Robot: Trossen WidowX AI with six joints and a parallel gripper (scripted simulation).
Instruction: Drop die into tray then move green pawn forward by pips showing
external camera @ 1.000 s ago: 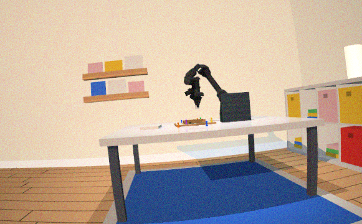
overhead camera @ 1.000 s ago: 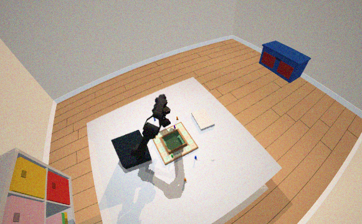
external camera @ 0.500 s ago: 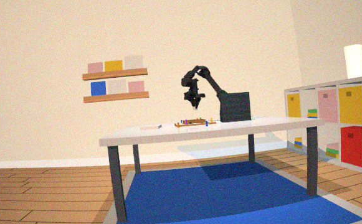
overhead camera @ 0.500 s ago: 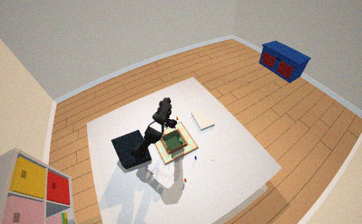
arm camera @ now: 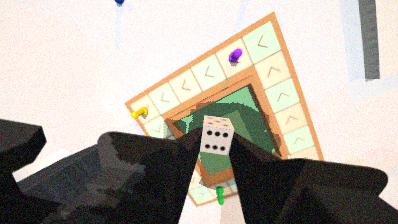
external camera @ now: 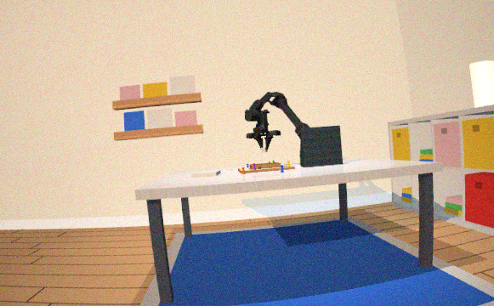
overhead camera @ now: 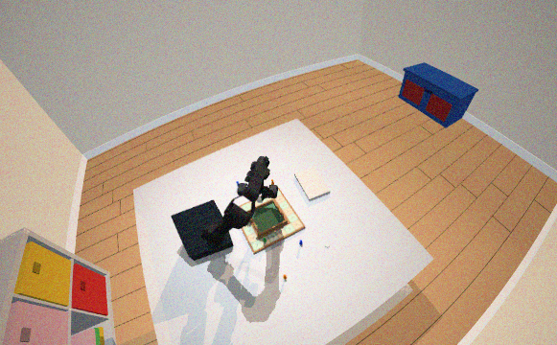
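The green pawn lies 70 mm behind my gripper tip, 170 mm to the right of it and 80 mm below it. The rest, counted from my gripper tip: white die: right at my gripper tip; then purple pawn: 70 mm ahead, 60 mm to the left, 80 mm below; then green tray: 50 mm to the right, 100 mm below.
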